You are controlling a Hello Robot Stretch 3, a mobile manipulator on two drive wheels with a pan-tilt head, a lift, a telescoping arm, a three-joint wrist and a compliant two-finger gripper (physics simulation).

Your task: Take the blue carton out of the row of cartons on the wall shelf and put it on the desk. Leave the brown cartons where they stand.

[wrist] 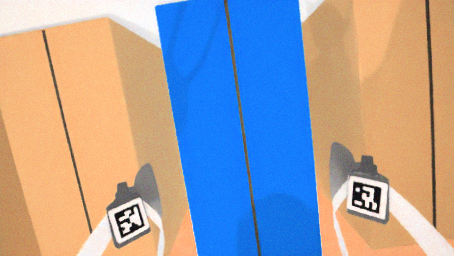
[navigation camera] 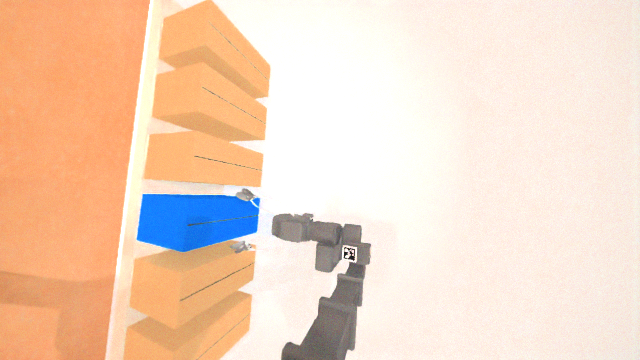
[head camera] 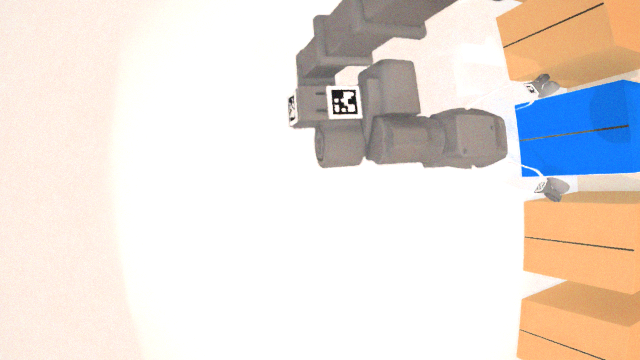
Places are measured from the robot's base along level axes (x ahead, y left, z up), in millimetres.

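Pixels of known places: gripper, fingertip midpoint: (navigation camera: 235, 219) (head camera: 561, 136).
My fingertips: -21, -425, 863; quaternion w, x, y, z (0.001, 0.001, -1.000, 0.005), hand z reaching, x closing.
Ahead of a thing's pixels: the offset from my fingertips to its top centre, as dx, dy, dz. Level surfaces: height alone.
The blue carton @(-5, -17, -34) (head camera: 575, 155) (navigation camera: 165, 220) (wrist: 270, 100) stands upright in the row, between two brown cartons. My gripper (head camera: 550, 137) (navigation camera: 243, 220) (wrist: 242, 172) is open, its fingers spread wider than the carton. In the wrist view one fingertip shows on each side of the blue carton, with a gap between each fingertip and the carton's edge. Nothing is held. The row stands on the wall shelf (navigation camera: 134, 165). I cannot make out the desk in these views.
A brown carton @(+155, -12, -34) (head camera: 575, 240) (navigation camera: 200, 165) (wrist: 90, 100) stands close on one side of the blue one, another brown carton @(-170, -22, -34) (navigation camera: 215, 280) (wrist: 400, 125) on the other. More brown cartons continue the row. Narrow gaps separate them. An orange surface @(dz -863) (navigation camera: 65, 150) shows beyond the shelf edge.
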